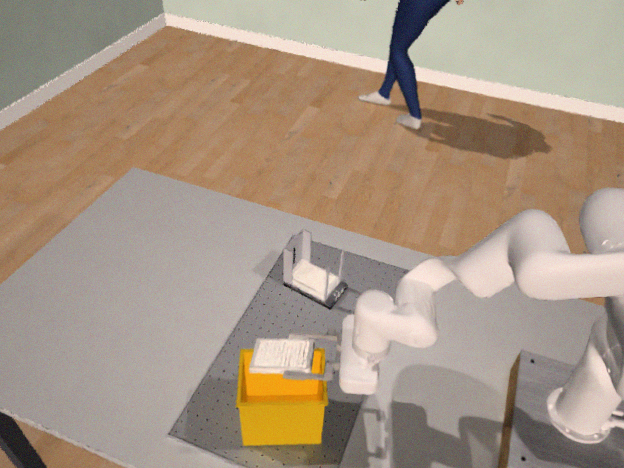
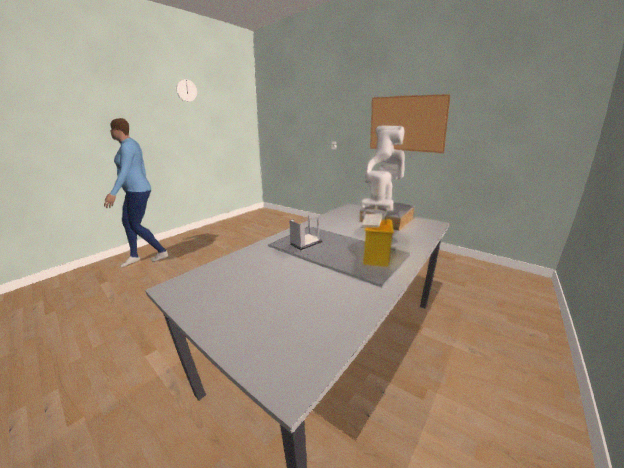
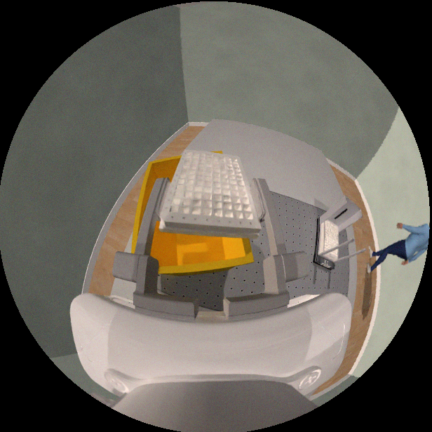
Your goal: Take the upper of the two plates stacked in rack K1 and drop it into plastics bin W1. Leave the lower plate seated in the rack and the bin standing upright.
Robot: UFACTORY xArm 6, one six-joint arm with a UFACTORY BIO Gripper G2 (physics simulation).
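Frame: origin at the arm's base, x ahead, y left, z up, level; metres.
Seen in the pictures: end effector, tool point: (image 1: 297, 354) (image 2: 373, 216); arm's base, origin of the base link: (image 1: 577, 415).
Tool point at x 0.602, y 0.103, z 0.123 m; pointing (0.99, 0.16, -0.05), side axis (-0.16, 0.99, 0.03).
Note:
Pixels of each thing's top centre, then the offset from my tool point to it. Level surfaces: height alone.
- white welled upper plate, middle of its top: (image 1: 282, 349) (image 2: 372, 216) dy +0.004, dx +0.030, dz +0.013 m
- yellow plastics bin W1, middle of its top: (image 1: 282, 375) (image 2: 379, 224) dy +0.038, dx +0.020, dz -0.028 m
- Rack K1, middle of its top: (image 1: 317, 249) (image 2: 305, 219) dy -0.368, dx +0.044, dz -0.060 m
- white lower plate, middle of its top: (image 1: 313, 276) (image 2: 304, 238) dy -0.371, dx +0.053, dz -0.173 m
- dark perforated board, its level: dz -0.208 m
- grey table, its level: dz -0.220 m
The white welled upper plate (image 1: 282, 356) (image 2: 372, 220) (image 3: 212, 197) is held by its two sides between the fingers of my gripper (image 1: 288, 355) (image 3: 211, 186). My gripper is shut on it. The plate hangs above the opening of the yellow plastics bin W1 (image 1: 282, 423) (image 2: 378, 246) (image 3: 205, 267) and hides part of that opening. The bin stands upright. Rack K1 (image 1: 305, 244) (image 2: 296, 233) (image 3: 352, 210) holds the white lower plate (image 1: 315, 278) (image 2: 312, 238) (image 3: 328, 239), which lies flat at its base.
The rack and the bin stand on a dark perforated board (image 1: 252, 322) (image 2: 335, 249) (image 3: 295, 220) on the grey table (image 1: 126, 277) (image 2: 272, 307). Thin upright posts rise at the rack's side. A person (image 1: 405, 65) (image 2: 132, 171) (image 3: 407, 245) is on the floor beyond the table.

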